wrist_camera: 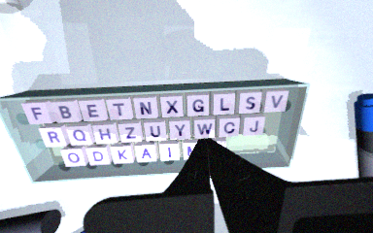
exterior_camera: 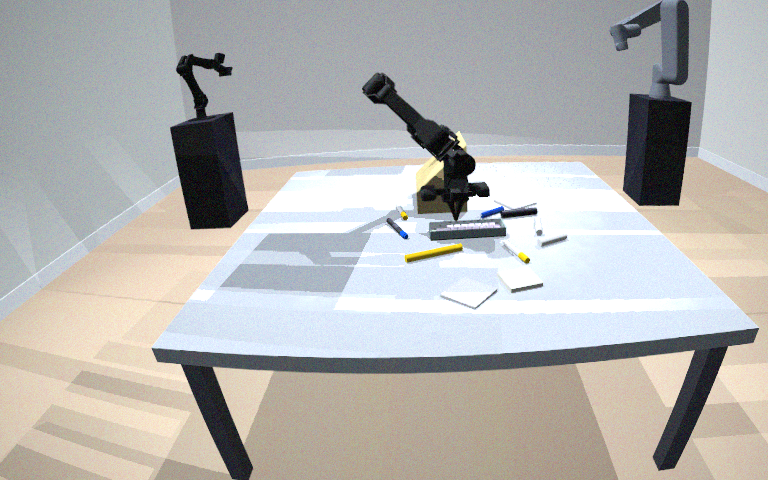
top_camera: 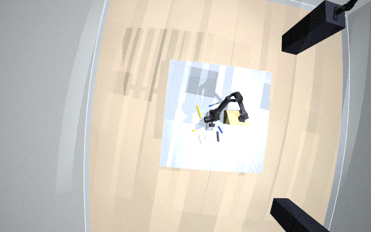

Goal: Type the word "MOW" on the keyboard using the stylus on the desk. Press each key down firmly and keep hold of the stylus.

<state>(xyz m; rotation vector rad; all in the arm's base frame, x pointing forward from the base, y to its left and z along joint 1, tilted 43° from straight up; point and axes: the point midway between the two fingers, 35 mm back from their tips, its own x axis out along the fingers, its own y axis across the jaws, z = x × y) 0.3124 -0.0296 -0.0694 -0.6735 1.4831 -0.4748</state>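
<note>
Now: gripper tip 13 cm past the blue stylus, 9 cm to the right of it and 3 cm above it. The rest, counted from my gripper tip: yellow marker: 14 cm ahead, 6 cm to the right, 3 cm below; dark grey pen: 20 cm to the left, 13 cm behind, 3 cm below; blue-tipped pen: 16 cm to the right, 3 cm below, 1 cm behind.
</note>
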